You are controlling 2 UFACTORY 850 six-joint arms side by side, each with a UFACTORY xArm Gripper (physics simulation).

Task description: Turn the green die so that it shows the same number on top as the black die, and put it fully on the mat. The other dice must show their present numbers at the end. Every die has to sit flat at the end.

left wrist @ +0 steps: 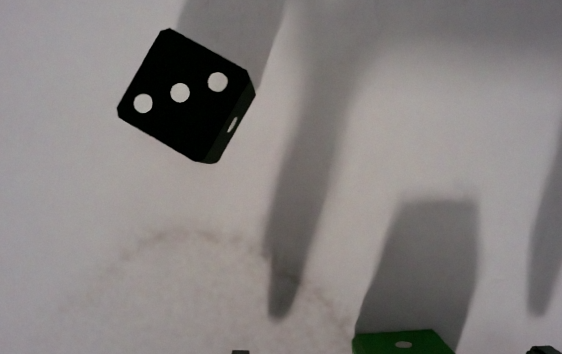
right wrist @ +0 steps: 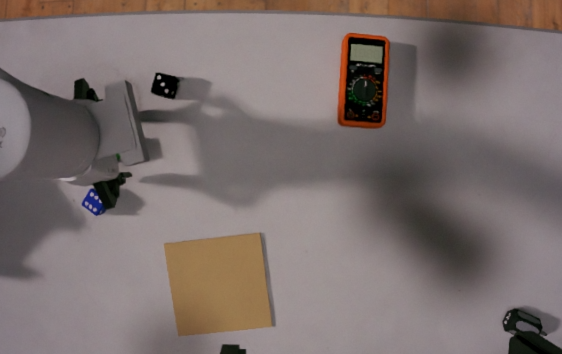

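The black die (left wrist: 182,95) (right wrist: 165,85) sits flat with three on top. The green die (left wrist: 403,337) (right wrist: 118,157) shows in part at the bottom edge of the left wrist view, with a one-pip side in sight; its top is out of that view. In the right wrist view the left arm hides most of it. The blue die (right wrist: 93,202) shows six on top, close beside a left finger. The tan square mat (right wrist: 220,285) lies on the table. My left gripper (left wrist: 392,351) (right wrist: 114,145) is open, its fingers on either side of the green die. My right gripper (right wrist: 382,345) is open and empty, near the mat's side of the table.
An orange multimeter (right wrist: 364,81) lies toward the far table edge. A small dark object (right wrist: 522,320) lies by the right gripper's right-hand finger. The left arm (right wrist: 55,132) reaches in from the left of the right wrist view, over the dice area.
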